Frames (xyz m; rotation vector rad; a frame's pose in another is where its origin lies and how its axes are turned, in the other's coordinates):
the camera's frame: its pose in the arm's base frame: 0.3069 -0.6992 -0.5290 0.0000 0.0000 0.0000
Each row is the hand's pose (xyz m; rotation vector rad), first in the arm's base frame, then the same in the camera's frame.
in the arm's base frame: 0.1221 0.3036 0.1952 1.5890 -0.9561 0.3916
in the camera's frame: -0.1848 1.0028 0.7242 1.5890 -0.9561 0.3916
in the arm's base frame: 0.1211 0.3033 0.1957 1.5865 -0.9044 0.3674
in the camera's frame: -0.1858 1.0025 0.7247 1.5865 -0.9044 0.3674
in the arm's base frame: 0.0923 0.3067 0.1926 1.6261 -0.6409 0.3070
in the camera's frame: -0.2146 1.0059 0.7216 1.6261 -0.6409 0.3070
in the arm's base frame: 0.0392 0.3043 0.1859 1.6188 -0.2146 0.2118
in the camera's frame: -0.2677 1.0035 0.7149 1.6188 -0.2146 0.2118
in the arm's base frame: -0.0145 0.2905 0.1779 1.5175 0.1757 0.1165
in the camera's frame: -0.3214 0.9897 0.7069 1.5175 0.1757 0.1165
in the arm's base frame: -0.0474 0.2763 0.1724 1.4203 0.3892 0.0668
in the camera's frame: -0.3543 0.9755 0.7014 1.4203 0.3892 0.0668
